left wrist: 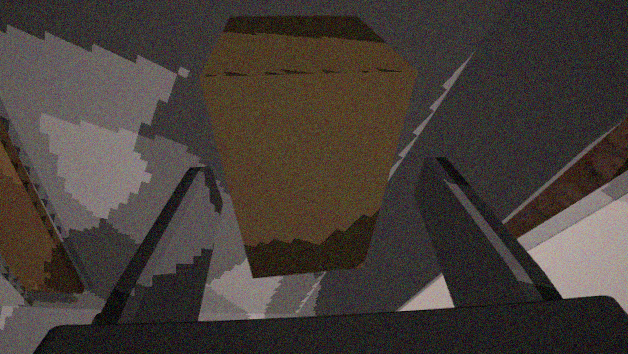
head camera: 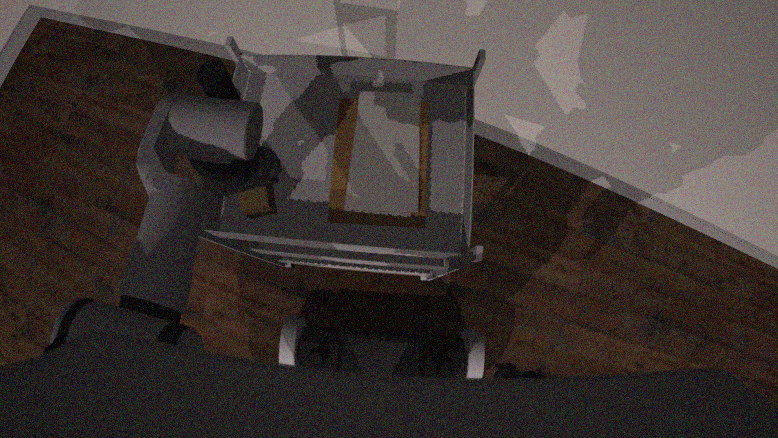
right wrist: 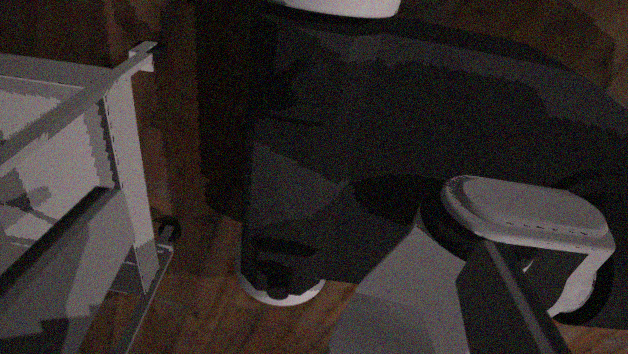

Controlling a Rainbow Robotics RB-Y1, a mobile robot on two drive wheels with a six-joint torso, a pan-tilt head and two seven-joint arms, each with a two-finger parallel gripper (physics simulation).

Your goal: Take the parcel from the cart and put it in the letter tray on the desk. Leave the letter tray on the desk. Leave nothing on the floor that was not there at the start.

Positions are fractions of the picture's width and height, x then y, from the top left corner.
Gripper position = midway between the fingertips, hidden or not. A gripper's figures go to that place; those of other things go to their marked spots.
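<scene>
A three-shelf cart (left wrist: 0.18,0.31) is 16 cm from the lens. The left gripper (left wrist: 0.51,0.51) is 11 cm from the lens. The marked spots on the three-shelf cart and a brown cardboard parcel (left wrist: 0.49,0.31) are 11 cm apart. The brown cardboard parcel is 7 cm from the lens.
</scene>
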